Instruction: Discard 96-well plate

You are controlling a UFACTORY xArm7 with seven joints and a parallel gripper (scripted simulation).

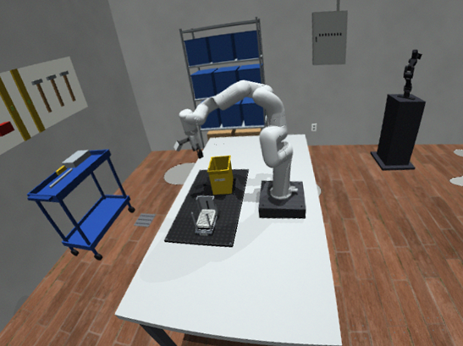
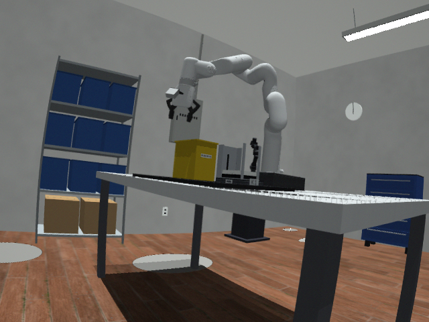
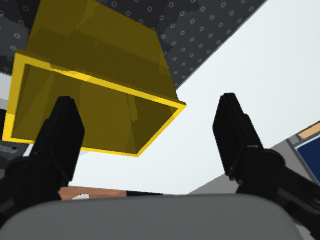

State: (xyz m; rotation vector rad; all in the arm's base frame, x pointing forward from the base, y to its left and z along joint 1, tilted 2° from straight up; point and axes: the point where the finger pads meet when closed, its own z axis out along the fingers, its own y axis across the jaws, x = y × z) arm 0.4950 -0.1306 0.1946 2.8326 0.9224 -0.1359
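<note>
The white 96-well plate is 9 cm behind my hand, 32 cm to the left of it and 23 cm below it. Also, from my hand: yellow plastics bin W1: 12 cm behind, 2 cm to the right, 18 cm below.
</note>
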